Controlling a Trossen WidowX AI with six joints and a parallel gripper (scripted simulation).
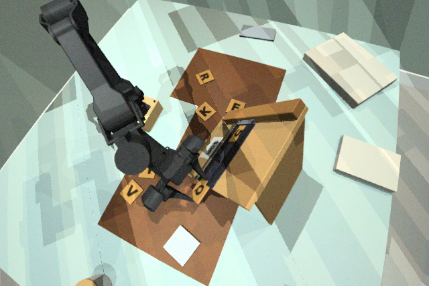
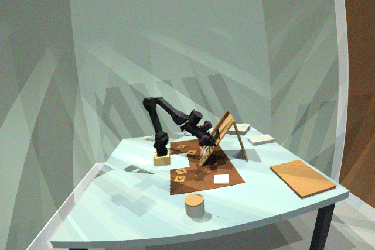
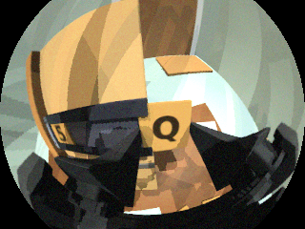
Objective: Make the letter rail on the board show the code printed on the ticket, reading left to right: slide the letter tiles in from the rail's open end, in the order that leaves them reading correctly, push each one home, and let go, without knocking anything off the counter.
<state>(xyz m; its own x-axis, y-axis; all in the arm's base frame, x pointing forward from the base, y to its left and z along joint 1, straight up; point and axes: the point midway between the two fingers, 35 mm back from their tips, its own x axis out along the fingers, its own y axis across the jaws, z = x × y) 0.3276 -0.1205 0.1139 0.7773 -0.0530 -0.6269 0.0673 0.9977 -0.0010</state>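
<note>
Now: the s tile 170 mm to the left of my gripper tip and 10 mm ahead of it. Also, from my gripper tip: q tile right at my gripper tip; then white ticket 130 mm to the left, 90 mm below, 50 mm behind; then brown mat 150 mm to the left, 150 mm below, 150 mm behind.
</note>
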